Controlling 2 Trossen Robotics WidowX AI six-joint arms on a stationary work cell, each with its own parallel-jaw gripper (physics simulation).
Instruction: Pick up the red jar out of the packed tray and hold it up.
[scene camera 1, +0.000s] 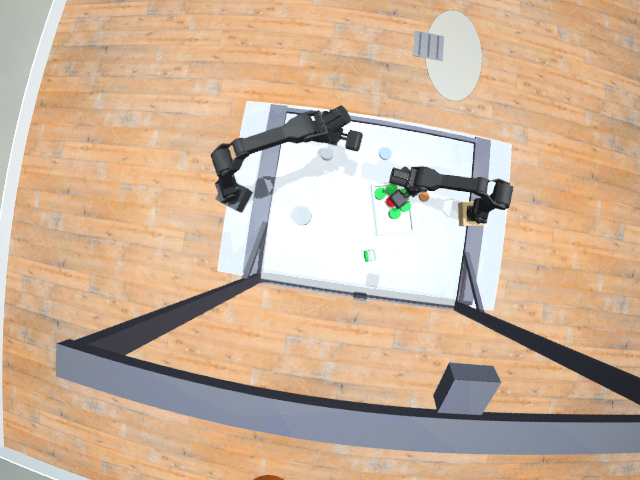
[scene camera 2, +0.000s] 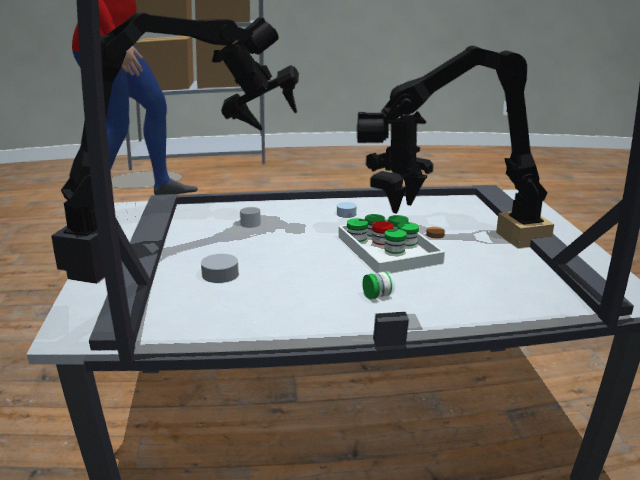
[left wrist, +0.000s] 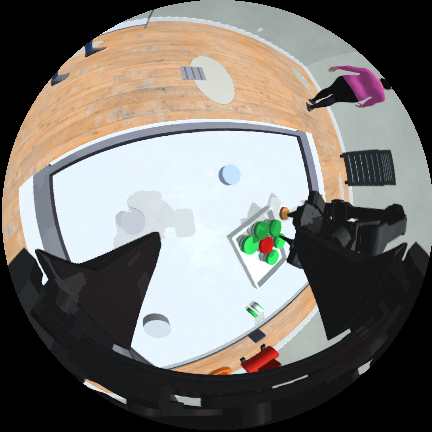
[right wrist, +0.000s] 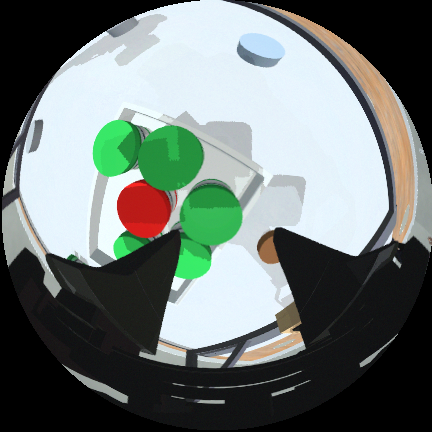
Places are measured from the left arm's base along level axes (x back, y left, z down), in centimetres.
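Where they show: left gripper, fingertip midpoint: (scene camera 1: 347, 141) (scene camera 2: 278, 121) (left wrist: 229, 238); right gripper, fingertip midpoint: (scene camera 1: 407, 192) (scene camera 2: 402, 209) (left wrist: 283, 225) (right wrist: 227, 235); left arm's base, link origin: (scene camera 1: 231, 193) (scene camera 2: 83, 228); right arm's base, link origin: (scene camera 1: 474, 213) (scene camera 2: 526, 218).
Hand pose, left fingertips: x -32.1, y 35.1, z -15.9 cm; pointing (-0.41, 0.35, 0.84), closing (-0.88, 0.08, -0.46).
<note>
Each offset is from my left fingertips to the top centre of the thing.
The red jar @[dx -25.6, dy -6.4, dz +20.6 cm] (scene camera 1: 390, 202) (scene camera 2: 382, 233) (left wrist: 266, 245) (right wrist: 143, 209) stands upright in the white tray @[dx -27.5, dy -8.6, dz +22.7 cm] (scene camera 1: 374, 217) (scene camera 2: 408, 261) (left wrist: 243, 262) (right wrist: 95, 215), with several green-lidded jars close around it. My right gripper (scene camera 2: 402, 207) (right wrist: 227, 235) is partly open and empty, pointing down above the tray's far right part in scene camera 2. In the right wrist view the red jar lies left of the gap between the fingers, and the left-hand fingertip overlaps a green jar. My left gripper (scene camera 2: 278, 119) (left wrist: 229, 238) is wide open and empty, high above the table, left of the tray.
A green-lidded jar @[dx -28.3, dy -30.1, dz +20.8 cm] (scene camera 1: 369, 255) (scene camera 2: 377, 285) (left wrist: 255, 309) lies on its side in front of the tray. A brown disc @[dx -37.1, dy +2.8, dz +24.3 cm] (scene camera 2: 435, 232) (right wrist: 268, 247) is right of it. A light blue disc @[dx -14.1, dy +10.9, dz +23.1 cm] (scene camera 2: 346, 209) lies behind. Two grey cylinders @[dx +7.1, dy -1.4, dz +22.0 cm] (scene camera 2: 250, 217) @[dx +3.8, dy -29.2, dz +22.5 cm] (scene camera 2: 219, 268) stand left.
</note>
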